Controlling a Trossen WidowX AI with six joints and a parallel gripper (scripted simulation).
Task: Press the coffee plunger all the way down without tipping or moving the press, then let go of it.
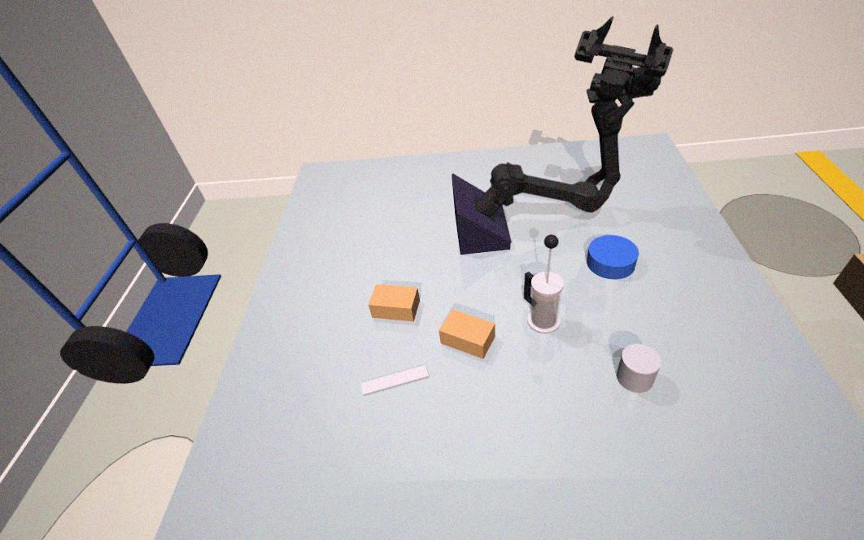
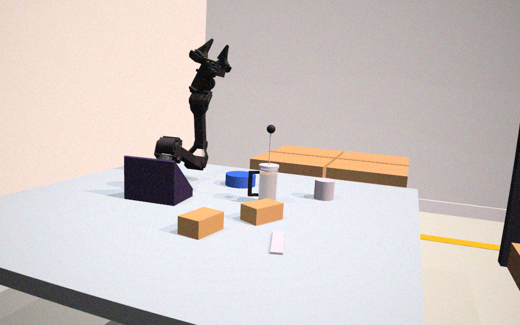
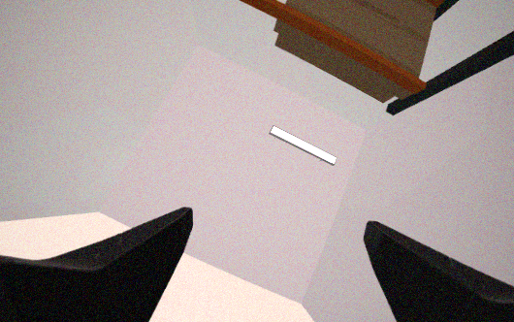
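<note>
Right now my gripper tip is 270 mm short of the coffee press, 180 mm to the left of it and 430 mm above it. From my gripper tip the other things lie so: blue disc (100 mm ahead, 20 mm to the left, 530 mm below).
</note>
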